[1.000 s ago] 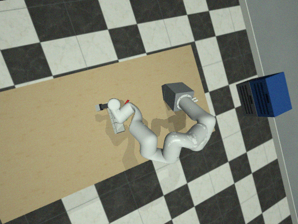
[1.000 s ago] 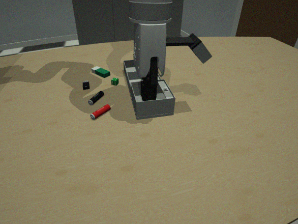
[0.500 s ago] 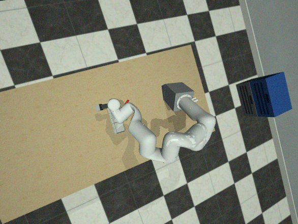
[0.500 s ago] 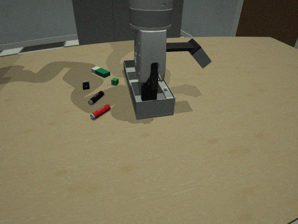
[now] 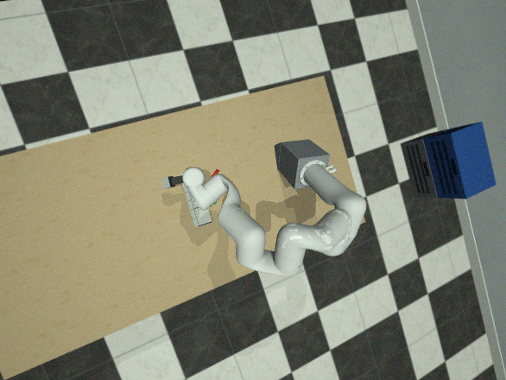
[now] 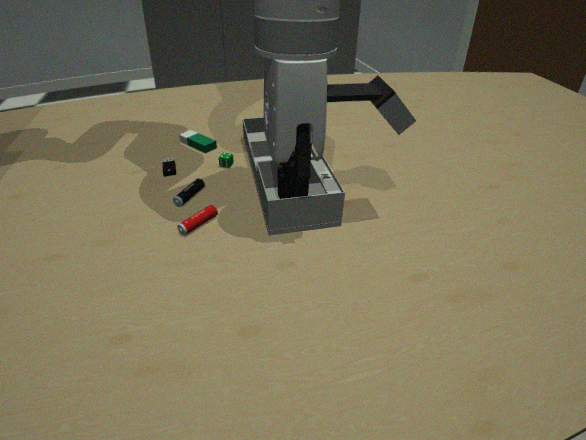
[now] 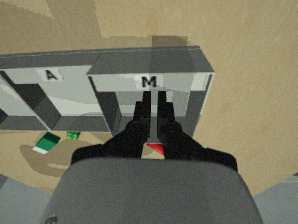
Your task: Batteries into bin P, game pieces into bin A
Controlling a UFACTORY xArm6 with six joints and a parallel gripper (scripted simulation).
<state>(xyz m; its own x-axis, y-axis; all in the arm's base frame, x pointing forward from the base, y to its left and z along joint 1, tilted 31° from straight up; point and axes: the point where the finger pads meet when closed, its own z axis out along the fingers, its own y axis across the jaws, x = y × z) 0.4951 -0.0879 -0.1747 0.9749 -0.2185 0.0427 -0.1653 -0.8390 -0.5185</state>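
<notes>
The bin is 80 mm to the left of my hand, 20 mm ahead of it and 10 mm below it. The rest, counted from my hand: black battery: 110 mm behind, 70 mm to the left, 30 mm below; red battery: 110 mm behind, 30 mm below, 10 mm to the left; green die: 130 mm to the left, 50 mm behind, 30 mm below.
</notes>
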